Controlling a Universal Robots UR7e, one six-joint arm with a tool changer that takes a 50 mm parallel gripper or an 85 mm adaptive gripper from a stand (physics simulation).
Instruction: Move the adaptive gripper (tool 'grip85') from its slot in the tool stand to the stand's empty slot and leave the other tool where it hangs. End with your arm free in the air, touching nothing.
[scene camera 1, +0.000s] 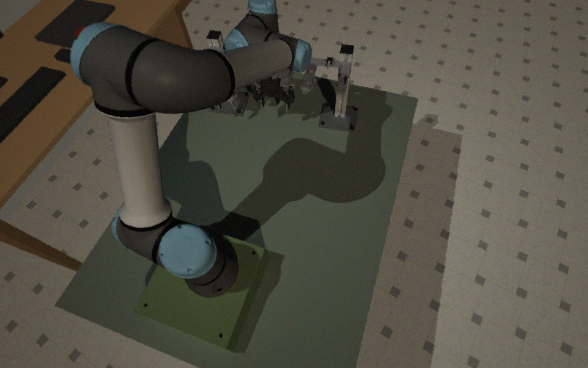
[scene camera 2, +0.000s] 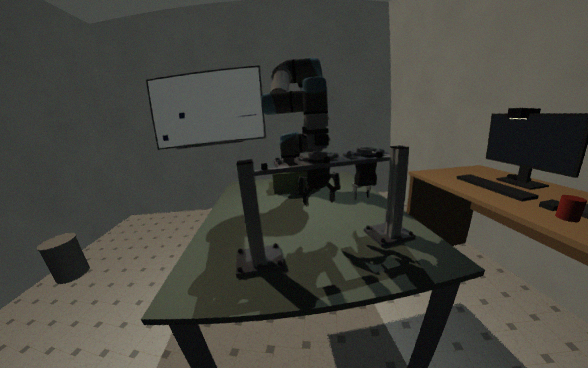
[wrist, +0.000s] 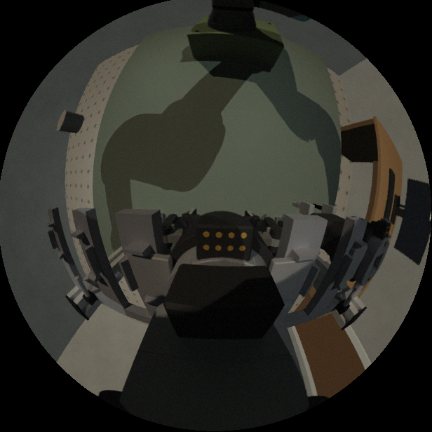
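Note:
There's a narrower gripper tool (scene camera 2: 365, 175) (wrist: 366, 260), so it shows in the wrist view as well. An adaptive gripper (scene camera 2: 317, 178) (scene camera 1: 270, 86) is here too, and the tool stand (scene camera 2: 258, 259) (wrist: 140, 232) is also visible to the wrist camera.

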